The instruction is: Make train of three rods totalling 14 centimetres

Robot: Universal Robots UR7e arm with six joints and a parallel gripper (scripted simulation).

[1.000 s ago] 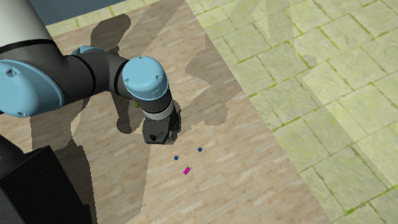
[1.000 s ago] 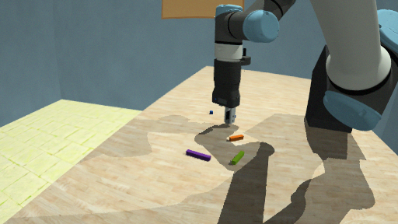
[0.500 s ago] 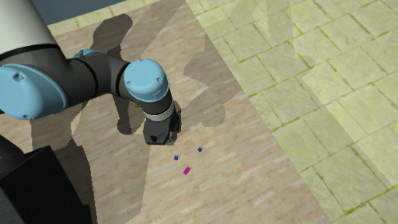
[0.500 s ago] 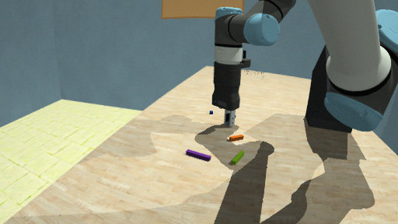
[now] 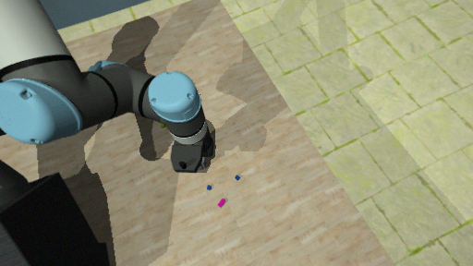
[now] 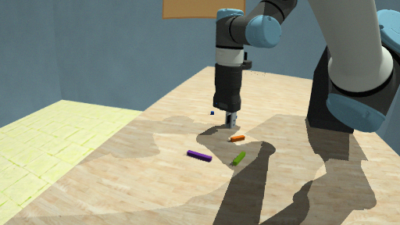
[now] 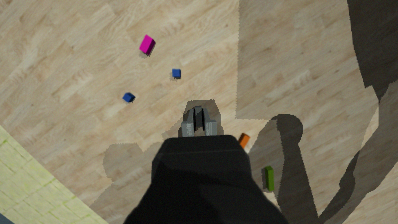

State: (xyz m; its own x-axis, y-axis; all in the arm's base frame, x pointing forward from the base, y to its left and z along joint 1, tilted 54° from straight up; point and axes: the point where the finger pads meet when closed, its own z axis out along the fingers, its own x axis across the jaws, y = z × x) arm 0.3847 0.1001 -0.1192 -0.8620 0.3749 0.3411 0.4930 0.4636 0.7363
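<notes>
Right now the grey rod is 1 cm below my hand. From my hand the other things lie so: magenta rod: 12 cm to the right, 1 cm below; then orange rod: 8 cm to the left, 3 cm behind, 1 cm below; then lime rod: 18 cm to the left, 5 cm behind, 1 cm below.
</notes>
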